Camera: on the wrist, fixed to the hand. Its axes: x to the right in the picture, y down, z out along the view.
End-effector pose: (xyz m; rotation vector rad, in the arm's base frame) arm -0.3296 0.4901 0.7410 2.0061 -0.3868 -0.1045
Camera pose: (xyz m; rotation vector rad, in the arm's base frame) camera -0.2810 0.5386 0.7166 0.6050 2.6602 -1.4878
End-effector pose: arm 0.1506 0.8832 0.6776 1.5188 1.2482 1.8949
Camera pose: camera 0.0915 0.9154 0.6497 -1.0340 1.2581 -0.2771
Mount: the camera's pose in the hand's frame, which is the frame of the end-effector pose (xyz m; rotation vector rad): 0.0282 -0.0522 -0.0423 -0.0834 0.1713 -3.0264
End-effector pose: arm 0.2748 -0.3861 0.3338 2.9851 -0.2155 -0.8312
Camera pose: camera 0.3270 -0.3386 0.3519 -0.3736 -2.6395 -0.0550
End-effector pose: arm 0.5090 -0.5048 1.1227 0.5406 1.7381 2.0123
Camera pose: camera 0.4656 -0.5175 1.0655 -1.4677 0.4899 -0.3203
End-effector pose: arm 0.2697 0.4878 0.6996 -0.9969 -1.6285 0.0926
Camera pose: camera 0.2773 0.4542 0.7638 1.9293 -1.2752 -1.8223
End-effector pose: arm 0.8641 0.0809 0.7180 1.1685 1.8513 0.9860
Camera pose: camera 0.7986 0.0823 0.6861 -1.8524 1.2841 -0.7542
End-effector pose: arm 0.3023 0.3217 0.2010 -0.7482 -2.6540 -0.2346
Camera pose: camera 0.2652 0.2800 0.2479 -2.8543 0.9370 0.7128
